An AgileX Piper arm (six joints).
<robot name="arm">
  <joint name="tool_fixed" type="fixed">
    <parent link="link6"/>
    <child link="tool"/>
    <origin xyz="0 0 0" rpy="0 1.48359 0"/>
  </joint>
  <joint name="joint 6" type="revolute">
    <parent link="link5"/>
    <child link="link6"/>
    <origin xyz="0.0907 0 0.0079"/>
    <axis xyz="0.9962 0 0.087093"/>
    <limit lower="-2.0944" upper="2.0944"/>
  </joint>
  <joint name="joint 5" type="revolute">
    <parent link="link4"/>
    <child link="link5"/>
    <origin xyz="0 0 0"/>
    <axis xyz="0 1 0"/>
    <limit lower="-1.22" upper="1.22"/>
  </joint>
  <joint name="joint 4" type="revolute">
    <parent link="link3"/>
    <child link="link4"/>
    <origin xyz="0.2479 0 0.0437"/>
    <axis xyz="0.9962 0 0.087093"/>
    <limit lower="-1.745" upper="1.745"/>
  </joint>
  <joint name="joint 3" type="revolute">
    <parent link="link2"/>
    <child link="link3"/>
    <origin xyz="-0.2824 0 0.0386"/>
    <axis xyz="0 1 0"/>
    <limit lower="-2.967" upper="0"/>
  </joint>
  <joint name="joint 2" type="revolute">
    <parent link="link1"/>
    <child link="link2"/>
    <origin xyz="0 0 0"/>
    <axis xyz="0 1 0"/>
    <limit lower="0" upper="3.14"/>
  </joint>
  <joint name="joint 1" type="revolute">
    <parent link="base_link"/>
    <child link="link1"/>
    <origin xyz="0 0 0.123"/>
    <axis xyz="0 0 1"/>
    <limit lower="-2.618" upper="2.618"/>
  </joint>
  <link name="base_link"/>
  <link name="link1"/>
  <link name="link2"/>
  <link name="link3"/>
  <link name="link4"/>
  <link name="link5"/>
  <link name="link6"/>
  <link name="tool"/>
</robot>
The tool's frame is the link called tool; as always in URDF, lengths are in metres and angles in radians.
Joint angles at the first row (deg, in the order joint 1, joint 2, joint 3, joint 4, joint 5, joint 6):
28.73, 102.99, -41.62, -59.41, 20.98, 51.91
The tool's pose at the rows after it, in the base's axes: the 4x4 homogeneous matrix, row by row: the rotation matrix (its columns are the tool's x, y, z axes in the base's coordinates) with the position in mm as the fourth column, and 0 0 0 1 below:
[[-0.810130, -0.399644, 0.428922, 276.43], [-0.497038, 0.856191, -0.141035, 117.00], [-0.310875, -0.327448, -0.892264, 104.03], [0, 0, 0, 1]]
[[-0.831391, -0.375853, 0.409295, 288.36], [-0.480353, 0.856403, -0.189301, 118.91], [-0.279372, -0.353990, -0.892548, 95.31], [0, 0, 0, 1]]
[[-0.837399, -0.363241, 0.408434, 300.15], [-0.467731, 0.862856, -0.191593, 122.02], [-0.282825, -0.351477, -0.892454, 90.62], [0, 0, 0, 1]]
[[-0.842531, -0.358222, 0.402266, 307.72], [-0.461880, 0.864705, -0.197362, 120.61], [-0.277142, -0.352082, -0.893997, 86.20], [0, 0, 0, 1]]
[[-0.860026, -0.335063, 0.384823, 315.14], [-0.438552, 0.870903, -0.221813, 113.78], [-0.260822, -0.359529, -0.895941, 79.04], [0, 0, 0, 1]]
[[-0.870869, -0.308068, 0.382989, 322.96], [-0.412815, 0.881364, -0.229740, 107.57], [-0.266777, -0.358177, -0.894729, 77.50], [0, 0, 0, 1]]
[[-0.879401, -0.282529, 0.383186, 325.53], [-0.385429, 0.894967, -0.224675, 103.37], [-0.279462, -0.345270, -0.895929, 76.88], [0, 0, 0, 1]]
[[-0.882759, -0.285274, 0.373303, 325.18], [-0.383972, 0.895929, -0.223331, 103.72], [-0.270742, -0.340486, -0.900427, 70.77], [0, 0, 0, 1]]
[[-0.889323, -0.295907, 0.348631, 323.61], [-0.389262, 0.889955, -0.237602, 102.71], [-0.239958, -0.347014, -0.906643, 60.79], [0, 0, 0, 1]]
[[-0.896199, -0.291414, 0.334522, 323.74], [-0.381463, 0.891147, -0.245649, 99.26], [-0.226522, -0.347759, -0.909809, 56.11], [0, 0, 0, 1]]
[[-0.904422, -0.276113, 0.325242, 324.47], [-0.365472, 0.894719, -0.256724, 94.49], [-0.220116, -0.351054, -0.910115, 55.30], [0, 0, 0, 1]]
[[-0.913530, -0.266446, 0.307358, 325.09], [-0.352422, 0.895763, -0.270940, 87.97], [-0.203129, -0.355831, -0.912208, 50.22], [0, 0, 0, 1]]
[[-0.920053, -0.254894, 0.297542, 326.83], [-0.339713, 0.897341, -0.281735, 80.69], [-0.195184, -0.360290, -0.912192, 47.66], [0, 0, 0, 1]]
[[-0.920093, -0.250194, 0.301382, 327.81], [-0.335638, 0.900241, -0.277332, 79.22], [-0.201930, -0.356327, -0.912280, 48.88], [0, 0, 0, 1]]
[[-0.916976, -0.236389, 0.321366, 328.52], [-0.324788, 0.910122, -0.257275, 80.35], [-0.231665, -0.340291, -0.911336, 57.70], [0, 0, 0, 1]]
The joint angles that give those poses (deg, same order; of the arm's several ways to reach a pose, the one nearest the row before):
28.68, 106.13, -44.15, -55.38, 23.61, 50.14
28.47, 109.75, -47.44, -54.78, 26.27, 50.19
27.94, 112.18, -50.28, -54.17, 26.41, 49.85
27.08, 113.81, -51.87, -53.79, 26.41, 49.03
25.57, 115.77, -53.20, -53.79, 26.99, 49.08
24.04, 116.69, -54.45, -53.71, 26.99, 49.14
23.08, 116.84, -54.56, -53.74, 26.27, 50.11
23.08, 117.87, -54.56, -54.04, 25.76, 50.70
23.08, 119.57, -54.56, -54.22, 25.97, 50.71
22.53, 120.36, -54.56, -54.19, 25.97, 50.70
21.79, 120.51, -54.56, -53.96, 26.37, 50.70
20.77, 121.39, -54.56, -54.13, 26.56, 50.70
19.54, 121.88, -54.62, -54.55, 26.62, 50.70
19.18, 121.66, -54.63, -54.56, 26.30, 50.65
19.13, 119.97, -54.38, -53.65, 25.63, 50.38

